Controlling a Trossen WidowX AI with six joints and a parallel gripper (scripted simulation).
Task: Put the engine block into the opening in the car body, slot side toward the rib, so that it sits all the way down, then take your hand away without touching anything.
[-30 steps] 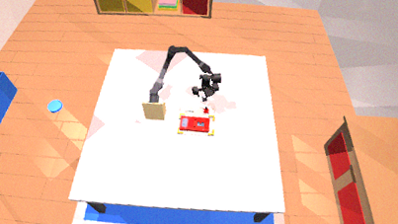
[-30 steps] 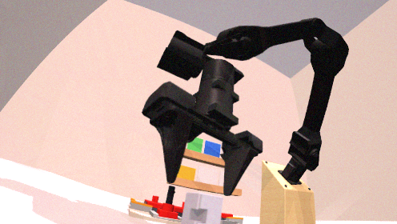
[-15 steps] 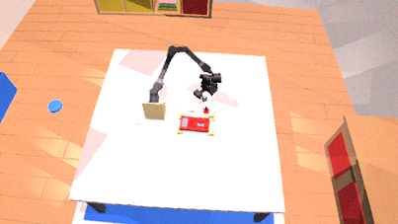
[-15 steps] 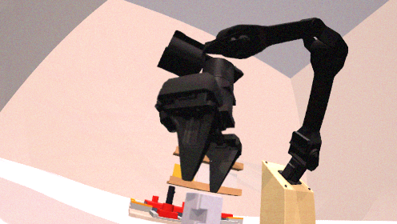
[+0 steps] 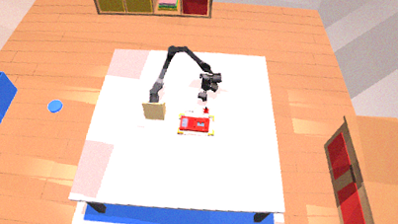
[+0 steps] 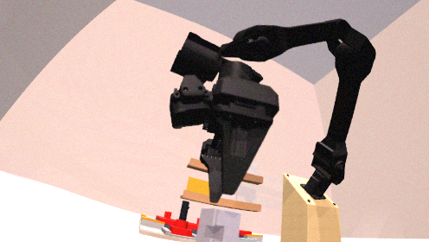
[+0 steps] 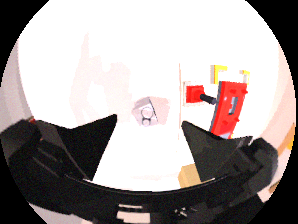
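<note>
Now: gripper tip 10 mm to the right of the grey engine block and 40 mm above it.
</note>
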